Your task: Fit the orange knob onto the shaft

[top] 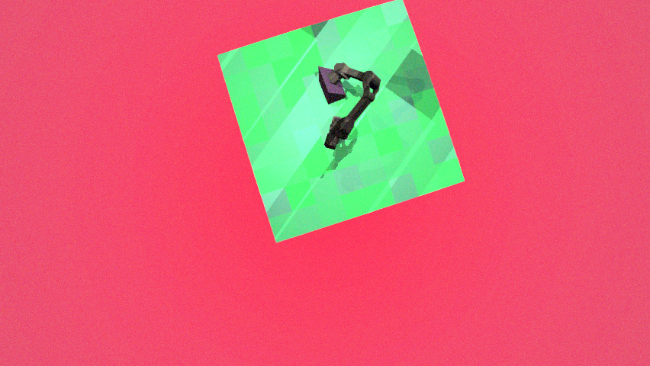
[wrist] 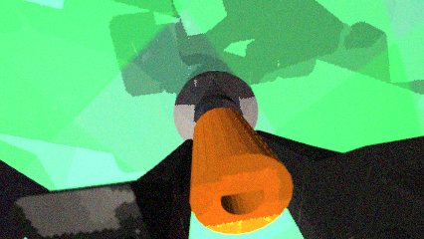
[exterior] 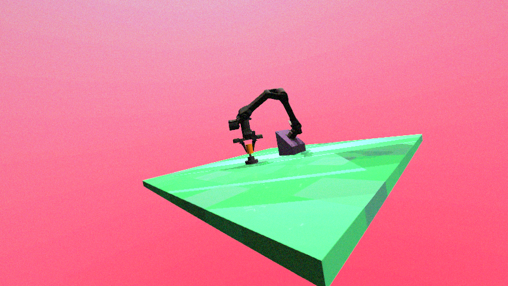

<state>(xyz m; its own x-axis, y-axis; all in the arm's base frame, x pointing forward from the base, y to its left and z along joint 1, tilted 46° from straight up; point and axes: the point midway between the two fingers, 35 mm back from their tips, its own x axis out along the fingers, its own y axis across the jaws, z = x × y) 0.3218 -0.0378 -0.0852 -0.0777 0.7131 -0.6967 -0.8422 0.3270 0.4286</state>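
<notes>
Now: the orange knob 2 cm above my gripper tip. Also, from my gripper tip: dark pedestal: 4 cm below.
</notes>
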